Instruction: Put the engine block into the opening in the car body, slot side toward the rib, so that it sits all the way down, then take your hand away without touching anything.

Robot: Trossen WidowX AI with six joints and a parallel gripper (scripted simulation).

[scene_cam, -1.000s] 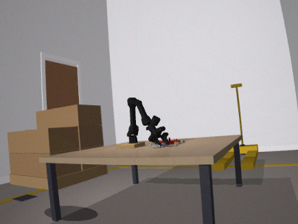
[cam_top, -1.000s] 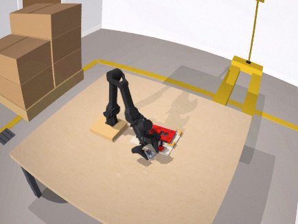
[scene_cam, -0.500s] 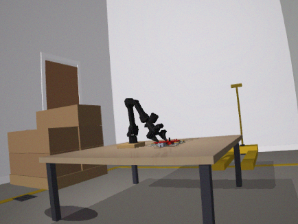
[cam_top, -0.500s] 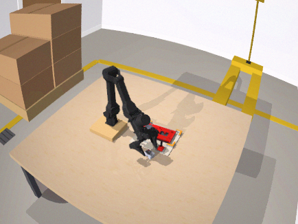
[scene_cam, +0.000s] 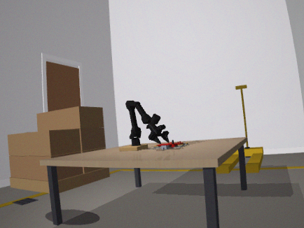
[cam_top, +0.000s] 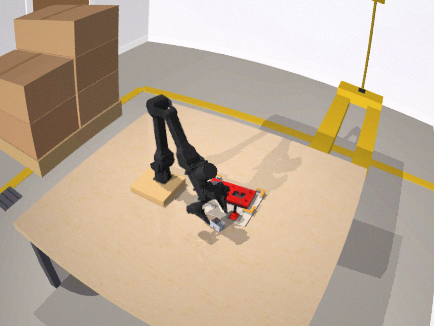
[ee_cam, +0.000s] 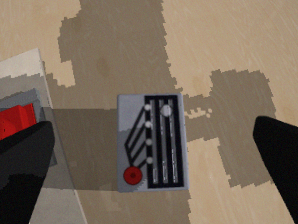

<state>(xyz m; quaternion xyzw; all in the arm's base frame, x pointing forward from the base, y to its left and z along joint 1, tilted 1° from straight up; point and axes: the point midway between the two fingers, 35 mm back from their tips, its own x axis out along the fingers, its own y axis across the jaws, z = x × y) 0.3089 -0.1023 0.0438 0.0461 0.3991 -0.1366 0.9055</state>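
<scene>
Right now my gripper tip is 4 cm above the grey engine block.
</scene>
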